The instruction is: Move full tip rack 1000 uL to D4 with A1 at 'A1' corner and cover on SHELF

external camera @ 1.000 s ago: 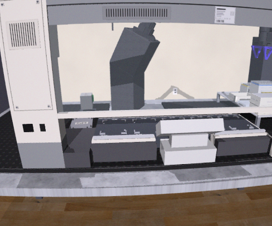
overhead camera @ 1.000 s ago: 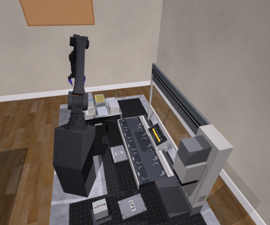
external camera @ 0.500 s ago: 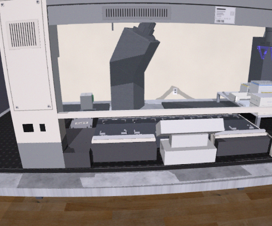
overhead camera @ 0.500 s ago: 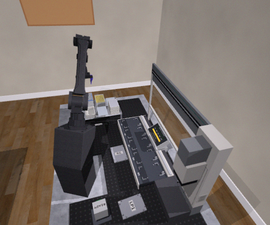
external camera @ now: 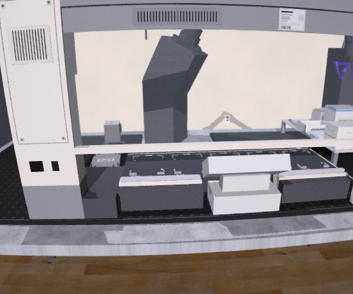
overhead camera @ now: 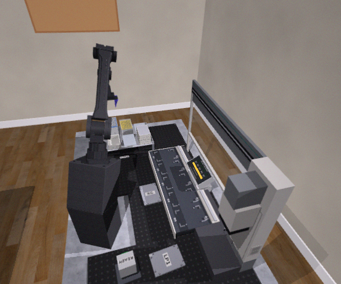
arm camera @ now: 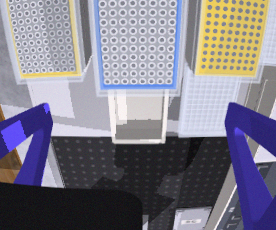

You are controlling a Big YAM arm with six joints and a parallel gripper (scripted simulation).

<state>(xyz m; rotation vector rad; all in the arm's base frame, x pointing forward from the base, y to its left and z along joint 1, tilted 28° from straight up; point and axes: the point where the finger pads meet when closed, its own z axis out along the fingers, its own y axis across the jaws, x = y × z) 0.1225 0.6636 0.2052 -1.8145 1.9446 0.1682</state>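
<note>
Now: the tip rack 160 mm below my hand, 10 mm to the right of it and 10 mm ahead of it. The rest, counted from my hand: stacked block: 210 mm ahead, 170 mm below, 140 mm to the right; shelf: 230 mm below, 70 mm to the right, 50 mm ahead; white tray: 220 mm below, 130 mm to the right.
</note>
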